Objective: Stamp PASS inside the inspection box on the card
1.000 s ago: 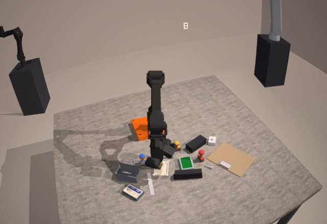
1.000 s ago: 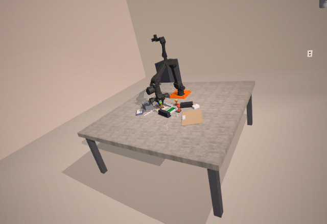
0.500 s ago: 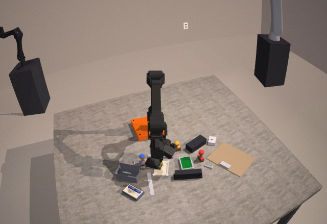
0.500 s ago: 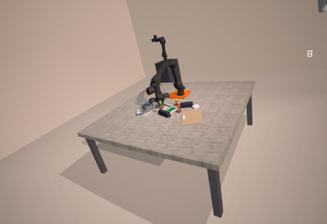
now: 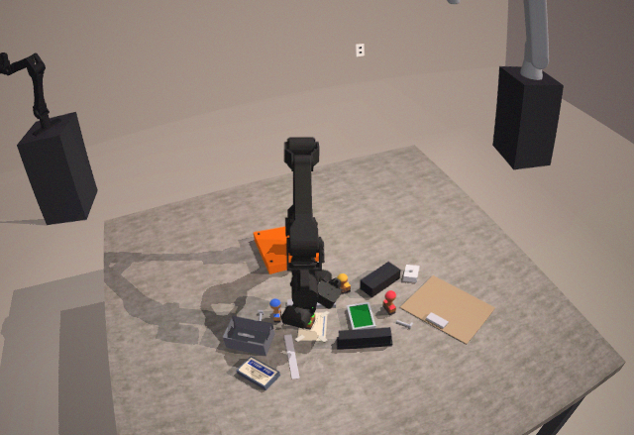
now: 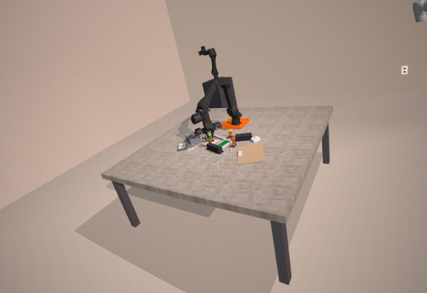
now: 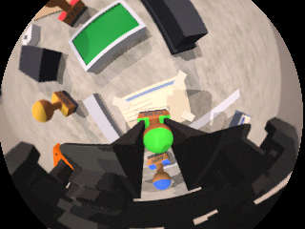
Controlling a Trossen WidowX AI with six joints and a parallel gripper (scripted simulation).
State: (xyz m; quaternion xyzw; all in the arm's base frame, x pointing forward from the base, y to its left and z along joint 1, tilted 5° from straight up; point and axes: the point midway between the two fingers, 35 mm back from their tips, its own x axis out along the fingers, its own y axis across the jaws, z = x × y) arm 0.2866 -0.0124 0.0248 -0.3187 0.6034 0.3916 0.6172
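Right now the green-topped stamp is right at my gripper tip. The rest, counted from my gripper tip: blue stamp: 80 mm to the right, 40 mm behind; cream card: 30 mm below, 10 mm ahead; white strip: 100 mm ahead, 60 mm to the right, 20 mm below.
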